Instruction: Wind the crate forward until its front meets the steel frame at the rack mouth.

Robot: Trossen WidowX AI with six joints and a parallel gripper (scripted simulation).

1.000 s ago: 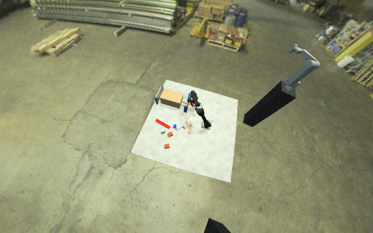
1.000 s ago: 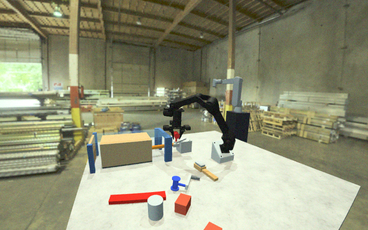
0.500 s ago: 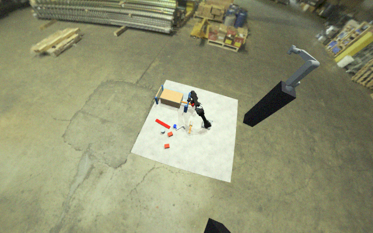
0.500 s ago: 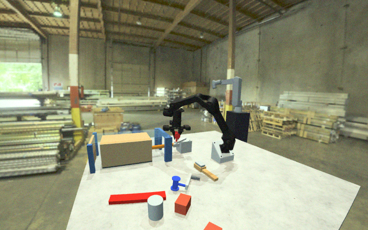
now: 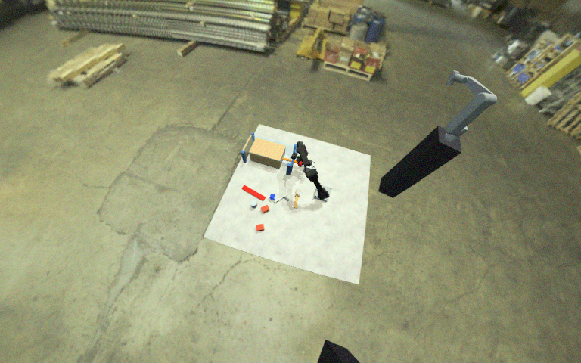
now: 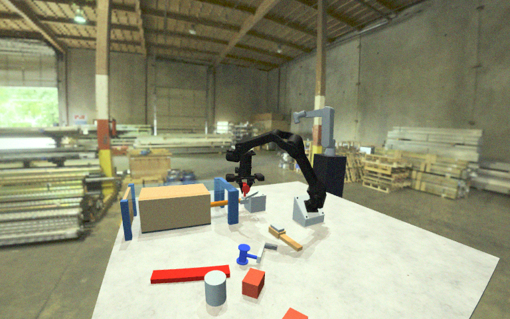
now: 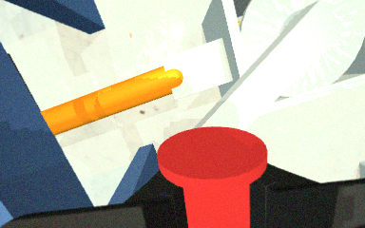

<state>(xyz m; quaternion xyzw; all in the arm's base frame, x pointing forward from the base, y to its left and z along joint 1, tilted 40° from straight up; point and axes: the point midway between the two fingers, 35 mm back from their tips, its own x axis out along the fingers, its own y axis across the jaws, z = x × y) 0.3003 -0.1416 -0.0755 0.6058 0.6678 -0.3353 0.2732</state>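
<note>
My gripper tip is 8 cm short of the blue frame, 4 cm to the left of it and 1 cm above it. The rest, counted from my gripper tip: red-knobbed winch handle 3 cm behind, 2 cm to the right, 1 cm below; then red knob 2 cm above, 1 cm to the left; then grey winch 9 cm behind, 8 cm below, 7 cm to the right.
</note>
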